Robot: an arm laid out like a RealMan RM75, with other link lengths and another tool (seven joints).
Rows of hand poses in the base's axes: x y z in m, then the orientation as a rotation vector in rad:
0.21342 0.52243 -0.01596 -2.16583 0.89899 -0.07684
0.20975 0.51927 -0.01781 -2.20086 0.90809 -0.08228
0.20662 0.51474 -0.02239 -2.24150 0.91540 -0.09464
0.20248 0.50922 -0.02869 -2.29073 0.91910 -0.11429
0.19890 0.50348 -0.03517 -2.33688 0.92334 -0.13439
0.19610 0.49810 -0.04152 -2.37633 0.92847 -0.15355
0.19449 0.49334 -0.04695 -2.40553 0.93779 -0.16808
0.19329 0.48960 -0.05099 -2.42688 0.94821 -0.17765
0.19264 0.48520 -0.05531 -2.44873 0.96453 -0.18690
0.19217 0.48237 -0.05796 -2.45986 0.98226 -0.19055
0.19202 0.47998 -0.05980 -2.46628 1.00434 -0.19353
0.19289 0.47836 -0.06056 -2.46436 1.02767 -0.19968
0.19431 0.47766 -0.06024 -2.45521 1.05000 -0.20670
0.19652 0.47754 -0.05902 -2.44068 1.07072 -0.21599
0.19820 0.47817 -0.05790 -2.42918 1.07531 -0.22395
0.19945 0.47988 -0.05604 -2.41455 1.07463 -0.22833
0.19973 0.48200 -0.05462 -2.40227 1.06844 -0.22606
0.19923 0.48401 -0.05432 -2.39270 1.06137 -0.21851
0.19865 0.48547 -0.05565 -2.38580 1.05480 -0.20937
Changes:
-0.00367 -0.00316 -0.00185 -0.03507 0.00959 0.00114
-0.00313 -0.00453 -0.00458 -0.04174 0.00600 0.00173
-0.00414 -0.00552 -0.00630 -0.05079 0.00257 0.00421
-0.00358 -0.00574 -0.00648 -0.04830 0.00195 0.00287
-0.00280 -0.00538 -0.00635 -0.04222 0.00119 0.00088
-0.00161 -0.00476 -0.00543 -0.03258 0.00260 -0.00322
-0.00120 -0.00374 -0.00404 -0.02430 0.00378 -0.00458
-0.00065 -0.00440 -0.00432 -0.02597 0.00598 -0.00838
-0.00047 -0.00283 -0.00265 -0.01506 0.00650 -0.01042
-0.00015 -0.00239 -0.00184 -0.01178 0.00663 -0.01415
0.00087 -0.00162 -0.00076 -0.00590 0.00221 -0.01724
0.00142 -0.00070 0.00032 0.00020 -0.00107 -0.01824
0.00221 -0.00012 0.00122 0.00430 -0.00478 -0.01876
0.00168 0.00063 0.00112 0.00600 -0.00769 -0.00705
0.00125 0.00171 0.00186 0.01120 -0.00824 -0.00359
0.00028 0.00212 0.00142 0.01285 -0.00500 0.00186
-0.00050 0.00201 0.00030 0.01258 -0.00102 0.00406
-0.00058 0.00146 -0.00133 0.01071 0.00112 0.00465

